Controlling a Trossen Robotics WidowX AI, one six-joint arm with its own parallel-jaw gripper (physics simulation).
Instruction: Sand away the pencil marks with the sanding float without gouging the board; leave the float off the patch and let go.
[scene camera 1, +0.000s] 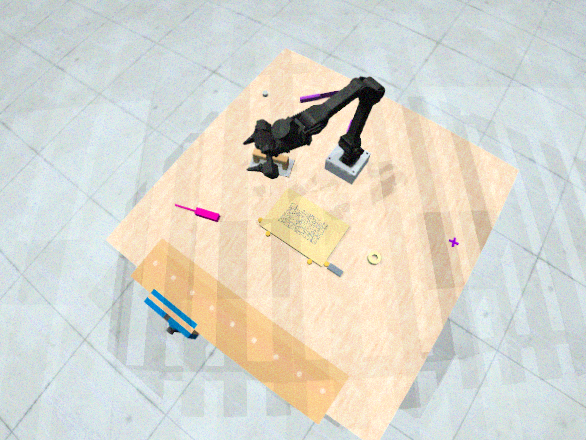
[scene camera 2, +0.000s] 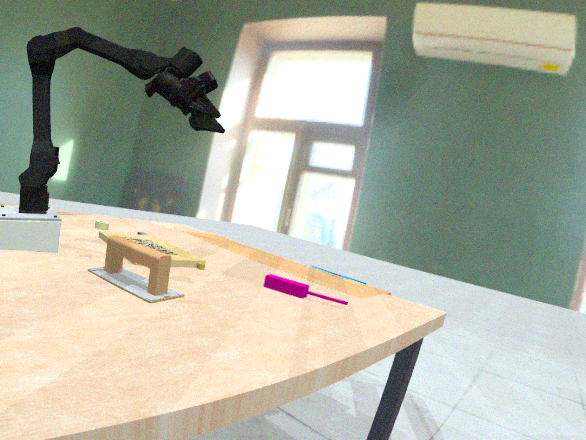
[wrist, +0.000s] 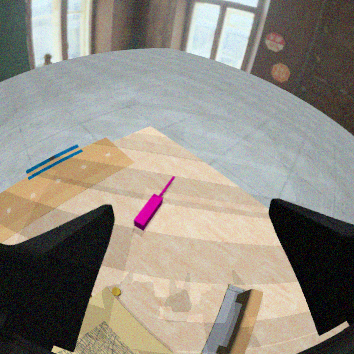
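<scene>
The sanding float has a wooden bridge handle on a thin grey plate and stands upright on the table, off the board. The yellowish board lies flat nearer the table's middle, apart from the float. Dense dark pencil marks cover a patch on it. My gripper is open and empty, high above the table. In scene camera 1 it overlaps the float and hides part of it; in scene camera 2 a wide gap separates them.
A magenta tool lies beyond the float. Small yellow pegs stand along the board's edge. A grey block, a pale ring, a purple cross and a purple bar lie around. An orange strip runs along one edge.
</scene>
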